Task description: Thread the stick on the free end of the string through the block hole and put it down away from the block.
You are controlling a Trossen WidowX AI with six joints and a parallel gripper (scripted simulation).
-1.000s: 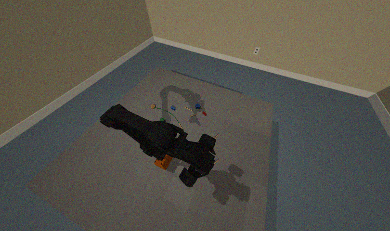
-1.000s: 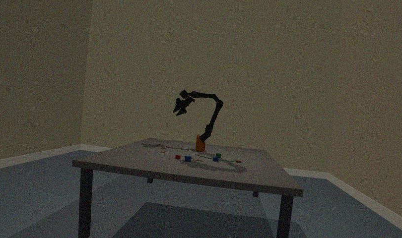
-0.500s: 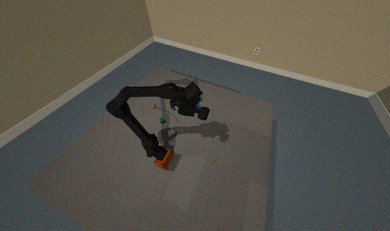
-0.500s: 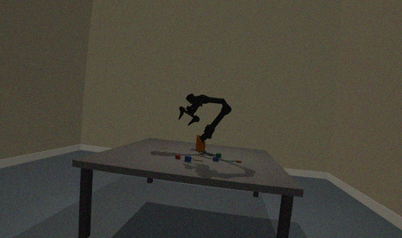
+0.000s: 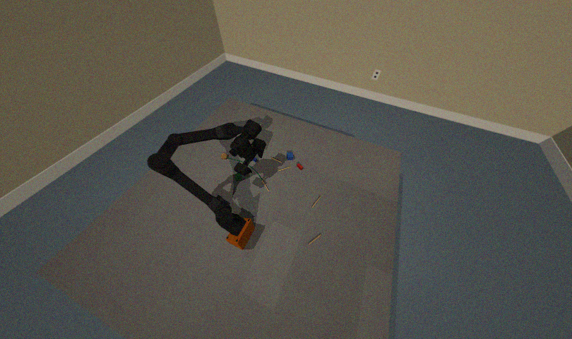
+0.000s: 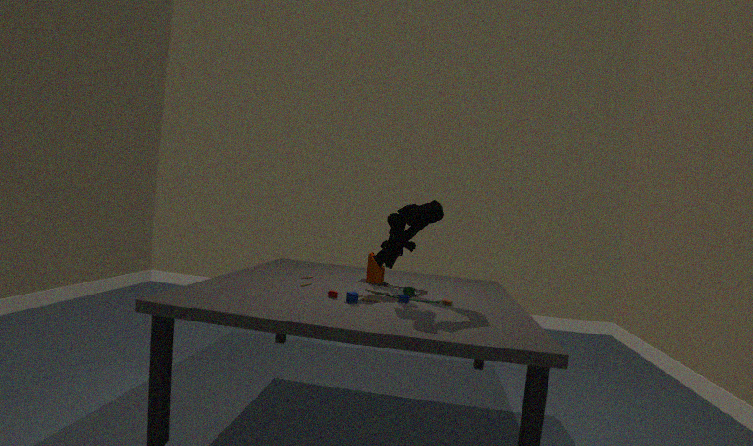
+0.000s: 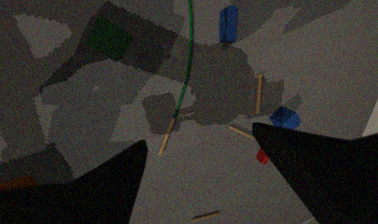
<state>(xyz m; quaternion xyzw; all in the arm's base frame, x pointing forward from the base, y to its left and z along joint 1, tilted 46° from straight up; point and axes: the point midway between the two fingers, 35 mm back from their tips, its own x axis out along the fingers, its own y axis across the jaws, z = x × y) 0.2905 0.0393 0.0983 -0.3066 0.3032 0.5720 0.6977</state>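
The green block is 6 cm behind my gripper tip, 9 cm to the left of it and 10 cm below it. From my gripper tip the other things lie so: red piece: 16 cm ahead, 18 cm to the right, 10 cm below; thin wooden stick: 2 cm behind, 5 cm to the right, 11 cm below; blue block: 20 cm ahead, 10 cm to the right, 10 cm below.
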